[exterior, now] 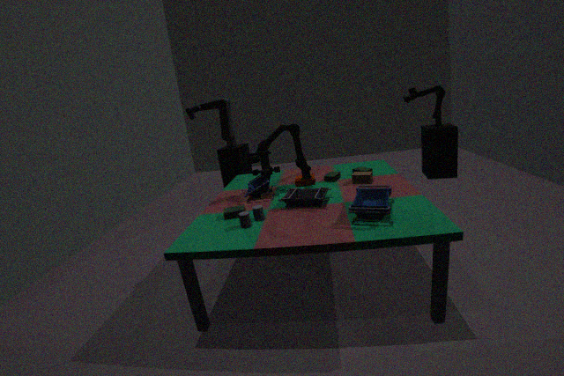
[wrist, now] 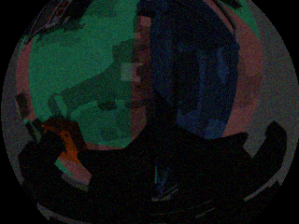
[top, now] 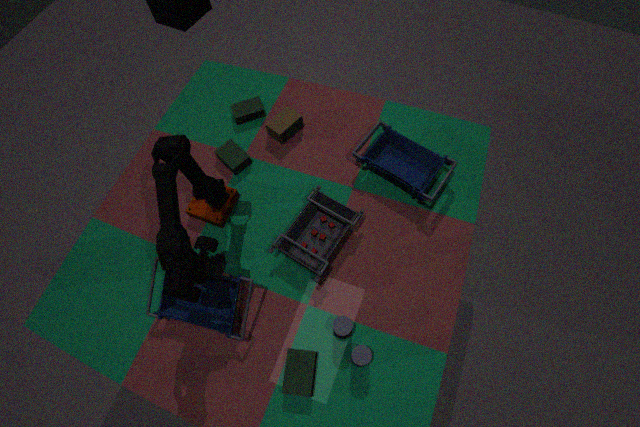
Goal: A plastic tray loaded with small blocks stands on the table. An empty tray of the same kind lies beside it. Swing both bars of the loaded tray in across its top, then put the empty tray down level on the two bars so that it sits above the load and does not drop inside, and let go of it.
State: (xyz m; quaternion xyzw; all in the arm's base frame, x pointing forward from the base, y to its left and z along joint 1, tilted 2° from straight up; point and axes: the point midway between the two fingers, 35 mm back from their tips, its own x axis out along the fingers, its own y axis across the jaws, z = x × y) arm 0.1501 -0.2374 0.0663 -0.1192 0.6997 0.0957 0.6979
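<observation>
Now: the blue tray 7 cm to the right of my gripper tip and 2 cm ahead of it.
</observation>
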